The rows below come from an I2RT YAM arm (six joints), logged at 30 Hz.
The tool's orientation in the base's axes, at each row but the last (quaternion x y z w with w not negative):
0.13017, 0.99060, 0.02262, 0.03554
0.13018, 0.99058, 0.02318, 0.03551
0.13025, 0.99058, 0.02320, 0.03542
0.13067, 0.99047, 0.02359, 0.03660
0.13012, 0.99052, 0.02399, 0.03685
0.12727, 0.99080, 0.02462, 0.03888
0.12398, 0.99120, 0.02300, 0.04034
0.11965, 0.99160, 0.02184, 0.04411
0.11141, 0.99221, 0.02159, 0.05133
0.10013, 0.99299, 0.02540, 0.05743
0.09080, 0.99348, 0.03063, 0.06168
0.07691, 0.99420, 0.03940, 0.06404
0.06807, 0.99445, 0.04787, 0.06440
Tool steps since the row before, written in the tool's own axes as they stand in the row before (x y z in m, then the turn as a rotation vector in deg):
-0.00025, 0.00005, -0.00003, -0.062, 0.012, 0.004
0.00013, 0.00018, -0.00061, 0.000, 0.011, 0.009
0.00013, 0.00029, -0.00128, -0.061, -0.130, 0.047
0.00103, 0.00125, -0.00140, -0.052, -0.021, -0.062
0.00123, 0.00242, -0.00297, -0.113, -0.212, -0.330
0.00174, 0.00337, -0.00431, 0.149, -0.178, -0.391
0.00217, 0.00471, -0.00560, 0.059, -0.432, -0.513
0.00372, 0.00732, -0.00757, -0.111, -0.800, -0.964
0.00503, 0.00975, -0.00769, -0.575, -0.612, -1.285
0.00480, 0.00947, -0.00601, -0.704, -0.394, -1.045
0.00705, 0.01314, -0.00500, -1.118, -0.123, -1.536
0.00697, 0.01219, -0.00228, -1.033, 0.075, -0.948
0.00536, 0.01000, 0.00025, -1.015, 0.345, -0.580
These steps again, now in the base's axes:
0.00025, -0.00002, 0.00005, 0.063, -0.004, 0.001
-0.00013, 0.00019, 0.00061, 0.004, 0.011, -0.008
-0.00015, 0.00027, 0.00128, 0.029, -0.140, -0.050
-0.00078, 0.00142, 0.00140, 0.040, -0.036, 0.064
-0.00080, 0.00254, 0.00301, 0.028, -0.246, 0.324
-0.00119, 0.00353, 0.00437, -0.221, -0.149, 0.368
-0.00143, 0.00490, 0.00568, -0.206, -0.422, 0.482
-0.00258, 0.00775, 0.00762, -0.170, -0.834, 0.925
-0.00356, 0.01038, 0.00768, 0.287, -0.765, 1.300
-0.00353, 0.01000, 0.00603, 0.484, -0.568, 1.089
-0.00520, 0.01395, 0.00507, 0.873, -0.403, 1.643
-0.00533, 0.01295, 0.00248, 0.897, -0.154, 1.069
-0.00394, 0.01064, 0.00014, 0.964, 0.146, 0.732

